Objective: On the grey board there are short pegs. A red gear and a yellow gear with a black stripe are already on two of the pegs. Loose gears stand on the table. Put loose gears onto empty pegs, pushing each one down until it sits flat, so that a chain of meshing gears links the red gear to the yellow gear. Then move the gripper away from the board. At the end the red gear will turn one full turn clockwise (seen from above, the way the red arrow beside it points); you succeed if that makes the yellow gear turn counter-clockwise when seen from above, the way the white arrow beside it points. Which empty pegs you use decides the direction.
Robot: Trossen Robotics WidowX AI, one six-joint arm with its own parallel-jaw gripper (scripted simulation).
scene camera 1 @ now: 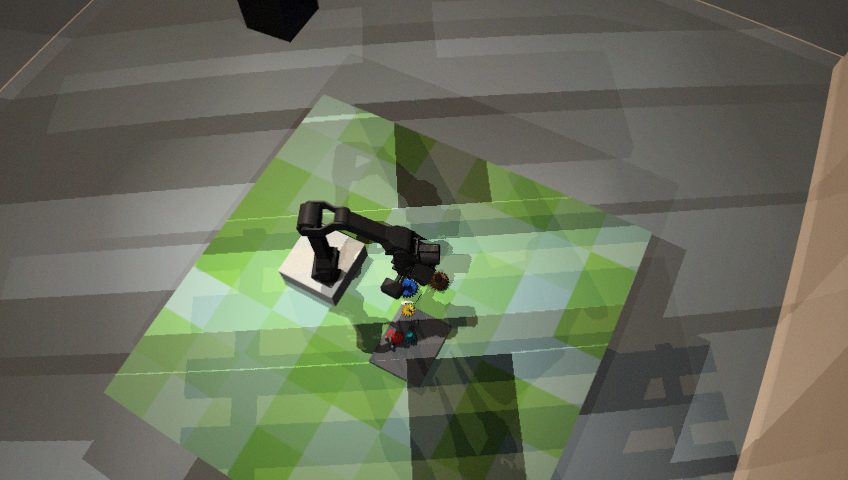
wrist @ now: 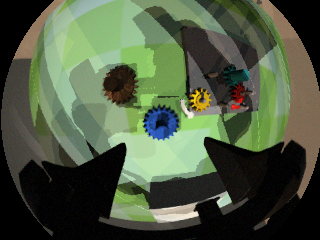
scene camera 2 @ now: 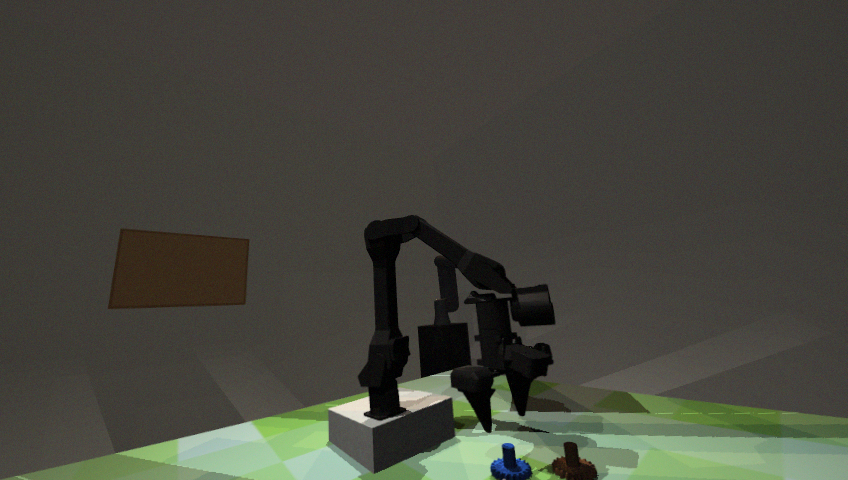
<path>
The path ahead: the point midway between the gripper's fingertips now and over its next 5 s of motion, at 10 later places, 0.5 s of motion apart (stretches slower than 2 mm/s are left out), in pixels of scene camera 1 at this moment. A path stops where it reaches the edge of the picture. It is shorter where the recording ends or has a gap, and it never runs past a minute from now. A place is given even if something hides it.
My gripper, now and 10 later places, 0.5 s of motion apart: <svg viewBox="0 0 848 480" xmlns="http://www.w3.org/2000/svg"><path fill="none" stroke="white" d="M406 279L407 282L407 284L407 284L407 282L408 277L407 272L404 267L407 275L412 288L415 303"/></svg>
</path>
